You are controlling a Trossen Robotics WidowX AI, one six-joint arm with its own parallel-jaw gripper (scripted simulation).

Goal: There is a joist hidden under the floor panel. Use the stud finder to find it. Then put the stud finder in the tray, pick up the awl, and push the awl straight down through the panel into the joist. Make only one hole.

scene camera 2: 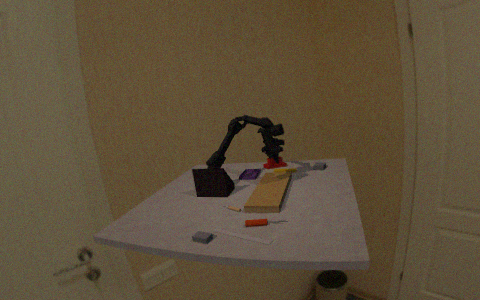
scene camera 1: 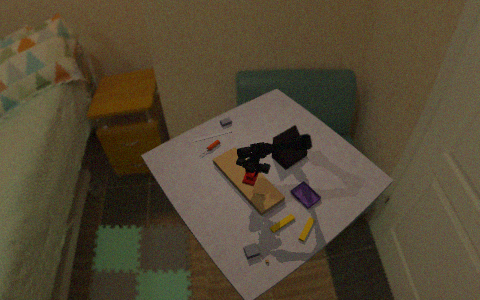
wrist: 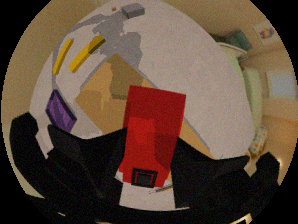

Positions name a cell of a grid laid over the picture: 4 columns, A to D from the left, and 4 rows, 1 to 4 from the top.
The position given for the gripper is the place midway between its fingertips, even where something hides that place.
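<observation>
The wrist camera shows the gripper (wrist: C3) together with a red stud finder (wrist: C3), and a purple tray (wrist: A3) is in view there as well.
</observation>
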